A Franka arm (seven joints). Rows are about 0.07 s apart.
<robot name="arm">
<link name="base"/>
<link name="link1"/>
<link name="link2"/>
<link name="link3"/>
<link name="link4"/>
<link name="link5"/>
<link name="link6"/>
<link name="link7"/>
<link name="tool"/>
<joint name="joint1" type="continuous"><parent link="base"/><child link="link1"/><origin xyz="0 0 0.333"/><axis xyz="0 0 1"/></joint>
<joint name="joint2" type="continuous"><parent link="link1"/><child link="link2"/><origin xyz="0 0 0"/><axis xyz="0 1 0"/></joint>
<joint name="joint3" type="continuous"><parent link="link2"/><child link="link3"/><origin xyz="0 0 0.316"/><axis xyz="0 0 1"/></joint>
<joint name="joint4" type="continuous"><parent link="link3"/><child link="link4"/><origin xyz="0.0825 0 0"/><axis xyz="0 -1 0"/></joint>
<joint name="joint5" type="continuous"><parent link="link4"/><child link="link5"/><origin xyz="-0.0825 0 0.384"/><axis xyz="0 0 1"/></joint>
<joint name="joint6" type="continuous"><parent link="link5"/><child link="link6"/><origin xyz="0 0 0"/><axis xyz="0 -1 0"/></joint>
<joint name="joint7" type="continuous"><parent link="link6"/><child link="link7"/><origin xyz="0.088 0 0"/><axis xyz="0 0 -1"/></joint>
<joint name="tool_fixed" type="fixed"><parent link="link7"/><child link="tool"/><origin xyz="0 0 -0.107" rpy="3.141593 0 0"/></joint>
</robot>
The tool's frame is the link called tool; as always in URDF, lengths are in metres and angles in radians. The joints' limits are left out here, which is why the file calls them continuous.
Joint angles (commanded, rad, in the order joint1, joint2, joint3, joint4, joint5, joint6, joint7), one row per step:
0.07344, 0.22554, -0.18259, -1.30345, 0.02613, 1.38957, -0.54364
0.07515, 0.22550, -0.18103, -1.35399, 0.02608, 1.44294, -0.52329
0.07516, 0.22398, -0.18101, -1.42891, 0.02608, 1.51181, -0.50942
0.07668, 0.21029, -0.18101, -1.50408, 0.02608, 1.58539, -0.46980
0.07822, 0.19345, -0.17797, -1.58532, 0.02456, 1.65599, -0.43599
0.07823, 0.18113, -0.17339, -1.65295, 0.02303, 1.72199, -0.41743
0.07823, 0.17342, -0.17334, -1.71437, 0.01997, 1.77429, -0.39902
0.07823, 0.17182, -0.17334, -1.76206, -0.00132, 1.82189, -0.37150
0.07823, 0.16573, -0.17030, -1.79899, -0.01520, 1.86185, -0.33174
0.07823, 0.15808, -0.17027, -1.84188, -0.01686, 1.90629, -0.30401
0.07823, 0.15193, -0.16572, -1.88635, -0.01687, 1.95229, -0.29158
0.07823, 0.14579, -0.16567, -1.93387, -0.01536, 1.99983, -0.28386
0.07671, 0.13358, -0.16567, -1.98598, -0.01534, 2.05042, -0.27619
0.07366, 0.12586, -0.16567, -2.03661, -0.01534, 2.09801, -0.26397
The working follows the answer.
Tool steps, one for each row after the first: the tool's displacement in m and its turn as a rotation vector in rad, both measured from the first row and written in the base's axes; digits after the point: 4 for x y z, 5 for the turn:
0.0049, 0.0005, -0.0191, -0.00271, -0.00287, -0.01821
0.0087, -0.0013, -0.0476, -0.00400, 0.00160, -0.03395
0.0085, -0.0022, -0.0688, -0.00800, -0.01046, -0.07370
0.0054, -0.0013, -0.0913, -0.01093, -0.01640, -0.10463
0.0027, 0.0001, -0.1107, -0.01252, -0.02681, -0.11982
-0.0015, -0.0009, -0.1308, -0.01669, -0.02521, -0.13850
-0.0043, -0.0031, -0.1484, -0.03999, -0.02636, -0.15893
-0.0070, -0.0027, -0.1589, -0.05598, -0.03582, -0.18992
-0.0109, -0.0029, -0.1708, -0.05903, -0.04535, -0.21633
-0.0152, -0.0004, -0.1842, -0.05809, -0.05311, -0.22371
-0.0207, -0.0002, -0.1986, -0.05605, -0.05923, -0.23160
-0.0281, -0.0009, -0.2112, -0.05415, -0.06975, -0.24048
-0.0360, -0.0024, -0.2257, -0.05366, -0.07433, -0.25531

Tool pose at each row, in the base's axes (x y z in m, rotation vector in rad; rounded; the steps above come from the unrounded poses):
0.6008, -0.0488, 0.6047, -3.03067, -0.67647, 0.20742
0.6057, -0.0483, 0.5856, -3.03902, -0.64904, 0.20369
0.6095, -0.0501, 0.5571, -3.04287, -0.62472, 0.21047
0.6093, -0.0510, 0.5359, -3.05971, -0.56466, 0.19276
0.6062, -0.0501, 0.5134, -3.07072, -0.51746, 0.18401
0.6035, -0.0487, 0.4940, -3.07822, -0.49461, 0.16844
0.5993, -0.0497, 0.4739, -3.08504, -0.46576, 0.17187
0.5965, -0.0519, 0.4563, 3.10168, 0.43342, -0.17807
0.5938, -0.0515, 0.4458, 3.09335, 0.38186, -0.16723
0.5898, -0.0517, 0.4339, 3.09560, 0.34051, -0.15275
0.5856, -0.0492, 0.4205, 3.09711, 0.32930, -0.14041
0.5801, -0.0490, 0.4061, 3.09996, 0.31753, -0.13023
0.5726, -0.0497, 0.3935, 3.10211, 0.30417, -0.11334
0.5648, -0.0512, 0.3790, 3.10499, 0.28135, -0.10573

